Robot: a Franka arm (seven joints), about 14 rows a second.
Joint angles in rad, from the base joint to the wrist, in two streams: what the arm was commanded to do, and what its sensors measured. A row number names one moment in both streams.
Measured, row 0:
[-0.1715, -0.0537, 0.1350, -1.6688, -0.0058, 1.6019, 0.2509]
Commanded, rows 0 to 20:
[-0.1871, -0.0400, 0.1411, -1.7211, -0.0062, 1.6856, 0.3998]
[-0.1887, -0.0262, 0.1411, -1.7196, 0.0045, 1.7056, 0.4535]
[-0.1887, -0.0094, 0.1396, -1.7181, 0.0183, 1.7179, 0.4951]
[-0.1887, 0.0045, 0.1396, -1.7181, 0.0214, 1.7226, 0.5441]
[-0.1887, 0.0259, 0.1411, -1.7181, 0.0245, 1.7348, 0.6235]
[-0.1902, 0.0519, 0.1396, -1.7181, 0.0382, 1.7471, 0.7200]
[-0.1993, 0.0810, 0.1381, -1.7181, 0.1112, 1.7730, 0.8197]
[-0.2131, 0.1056, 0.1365, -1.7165, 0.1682, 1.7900, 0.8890]
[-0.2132, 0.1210, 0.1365, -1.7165, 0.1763, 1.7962, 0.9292]
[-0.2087, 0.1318, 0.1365, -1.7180, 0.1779, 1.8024, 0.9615]
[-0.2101, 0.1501, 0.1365, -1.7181, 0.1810, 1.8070, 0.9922]
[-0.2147, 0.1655, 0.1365, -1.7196, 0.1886, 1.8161, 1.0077]
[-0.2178, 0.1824, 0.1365, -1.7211, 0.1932, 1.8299, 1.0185]
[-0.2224, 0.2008, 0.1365, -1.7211, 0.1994, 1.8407, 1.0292]
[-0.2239, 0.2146, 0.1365, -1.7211, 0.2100, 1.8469, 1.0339]
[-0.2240, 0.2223, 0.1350, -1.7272, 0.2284, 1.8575, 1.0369]
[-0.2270, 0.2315, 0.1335, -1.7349, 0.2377, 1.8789, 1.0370]
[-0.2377, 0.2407, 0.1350, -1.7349, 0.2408, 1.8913, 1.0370]
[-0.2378, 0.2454, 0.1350, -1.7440, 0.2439, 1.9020, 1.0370]
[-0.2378, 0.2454, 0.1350, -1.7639, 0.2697, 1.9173, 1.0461]
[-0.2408, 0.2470, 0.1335, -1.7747, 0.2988, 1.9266, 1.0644]
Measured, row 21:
[-0.2238, 0.2526, 0.1240, -1.7376, 0.2449, 1.8921, 1.0328]
